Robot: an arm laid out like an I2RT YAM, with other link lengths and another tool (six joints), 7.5 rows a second.
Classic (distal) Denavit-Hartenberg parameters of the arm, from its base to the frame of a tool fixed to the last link. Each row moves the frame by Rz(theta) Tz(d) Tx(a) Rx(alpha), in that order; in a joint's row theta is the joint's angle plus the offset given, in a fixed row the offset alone. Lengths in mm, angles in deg.
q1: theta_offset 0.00  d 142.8  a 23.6  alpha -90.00
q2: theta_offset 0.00  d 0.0  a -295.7  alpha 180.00
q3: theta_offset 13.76  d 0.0  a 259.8  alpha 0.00
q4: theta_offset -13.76  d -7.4  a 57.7  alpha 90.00
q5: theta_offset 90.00  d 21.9  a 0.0  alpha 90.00
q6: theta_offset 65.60  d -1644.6  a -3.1  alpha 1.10
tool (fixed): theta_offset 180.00  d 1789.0  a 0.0  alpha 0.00
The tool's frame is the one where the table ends.
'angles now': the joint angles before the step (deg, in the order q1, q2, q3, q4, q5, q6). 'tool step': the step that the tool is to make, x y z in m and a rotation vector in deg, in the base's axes. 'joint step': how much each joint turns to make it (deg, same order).
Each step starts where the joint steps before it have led.
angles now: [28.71 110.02 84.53 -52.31 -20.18 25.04]
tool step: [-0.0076 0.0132 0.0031 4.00 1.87 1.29]
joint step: [0.55 -0.21 -0.02 0.20 -4.46 0.24]
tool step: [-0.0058 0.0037 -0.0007 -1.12 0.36 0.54]
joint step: [1.20 0.01 0.03 -0.68 0.91 0.52]
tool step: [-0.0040 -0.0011 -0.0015 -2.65 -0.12 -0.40]
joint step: [1.11 0.01 0.01 -0.84 2.59 1.10]
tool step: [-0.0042 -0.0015 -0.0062 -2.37 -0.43 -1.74]
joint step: [1.17 -0.25 -1.50 1.23 2.75 2.58]
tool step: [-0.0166 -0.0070 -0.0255 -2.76 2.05 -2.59]
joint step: [1.17 -0.15 -5.78 3.50 1.82 3.67]
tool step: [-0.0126 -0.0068 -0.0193 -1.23 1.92 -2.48]
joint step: [0.34 -0.01 -4.47 3.01 0.35 2.91]
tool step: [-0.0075 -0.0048 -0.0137 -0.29 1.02 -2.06]
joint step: [-0.02 0.01 -3.29 2.89 -0.07 2.16]
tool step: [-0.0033 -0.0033 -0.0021 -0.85 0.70 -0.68]
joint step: [0.01 0.00 -0.51 -0.36 0.39 0.68]
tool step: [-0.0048 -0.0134 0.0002 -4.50 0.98 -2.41]
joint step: [0.01 0.00 -0.04 -2.77 3.36 2.21]
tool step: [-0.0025 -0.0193 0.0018 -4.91 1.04 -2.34]
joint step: [-0.98 0.00 0.01 -3.37 3.54 1.27]
